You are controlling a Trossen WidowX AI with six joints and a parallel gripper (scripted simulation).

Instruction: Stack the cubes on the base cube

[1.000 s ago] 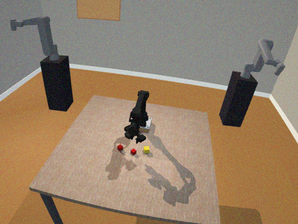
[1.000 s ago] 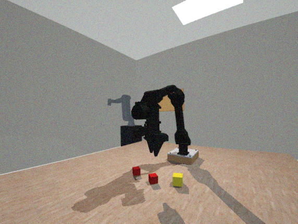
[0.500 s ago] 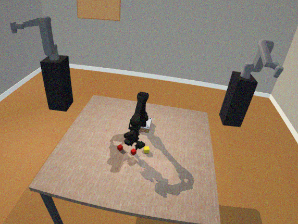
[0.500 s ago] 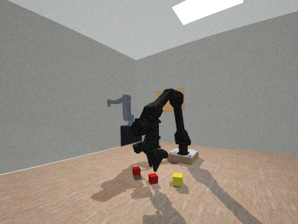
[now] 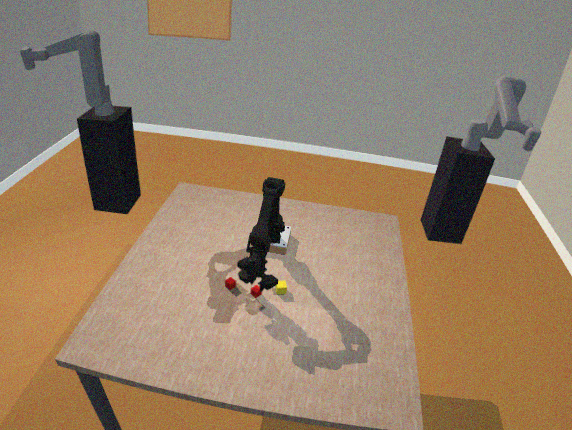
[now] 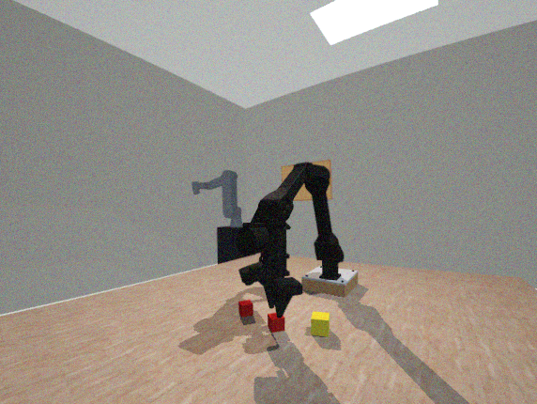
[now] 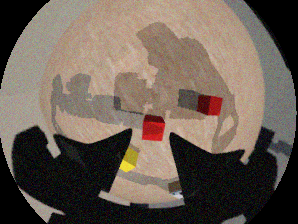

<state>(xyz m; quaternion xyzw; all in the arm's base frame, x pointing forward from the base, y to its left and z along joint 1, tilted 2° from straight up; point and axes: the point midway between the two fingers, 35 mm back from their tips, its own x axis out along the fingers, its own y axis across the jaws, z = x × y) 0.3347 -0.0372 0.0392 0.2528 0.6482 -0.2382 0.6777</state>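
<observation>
The yellow base cube lies 4 cm behind my gripper tip, 10 cm to the left of it and 2 cm below it.
</observation>
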